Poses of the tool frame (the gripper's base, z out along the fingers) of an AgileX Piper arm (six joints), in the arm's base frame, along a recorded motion.
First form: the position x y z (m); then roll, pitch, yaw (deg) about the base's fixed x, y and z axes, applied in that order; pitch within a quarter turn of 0, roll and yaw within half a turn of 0.
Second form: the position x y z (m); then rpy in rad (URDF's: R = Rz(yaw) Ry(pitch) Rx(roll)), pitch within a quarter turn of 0, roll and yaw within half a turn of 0. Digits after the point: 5 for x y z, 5 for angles.
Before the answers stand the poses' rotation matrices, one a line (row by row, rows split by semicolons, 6 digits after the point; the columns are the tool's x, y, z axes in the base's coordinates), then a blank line. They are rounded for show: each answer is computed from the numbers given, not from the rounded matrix.
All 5 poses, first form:
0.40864, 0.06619, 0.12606, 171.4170, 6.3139, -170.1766
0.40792, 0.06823, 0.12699, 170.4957, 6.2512, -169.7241
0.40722, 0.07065, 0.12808, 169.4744, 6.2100, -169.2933
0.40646, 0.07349, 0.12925, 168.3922, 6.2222, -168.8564
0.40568, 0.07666, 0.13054, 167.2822, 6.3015, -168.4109
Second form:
-0.979362 -0.184874 0.081687; -0.169577 0.971503 0.165607; -0.109975 0.148337 -0.982803
-0.978110 -0.193631 0.076215; -0.177328 0.967246 0.181631; -0.108888 0.164140 -0.980409
-0.976825 -0.202072 0.070564; -0.184691 0.962386 0.199253; -0.108173 0.181603 -0.977404
-0.975366 -0.210713 0.065278; -0.192130 0.956865 0.217937; -0.108385 0.200026 -0.973777
-0.973695 -0.219634 0.060659; -0.199678 0.950726 0.237170; -0.109760 0.218819 -0.969573

0.40864, 0.06619, 0.12606, 2.99179, 0.11020, -2.97014
0.40792, 0.06823, 0.12699, 2.97571, 0.10910, -2.96224
0.40722, 0.07065, 0.12808, 2.95789, 0.10838, -2.95473
0.40646, 0.07349, 0.12925, 2.93900, 0.10860, -2.94710
0.40568, 0.07666, 0.13054, 2.91963, 0.10998, -2.93932

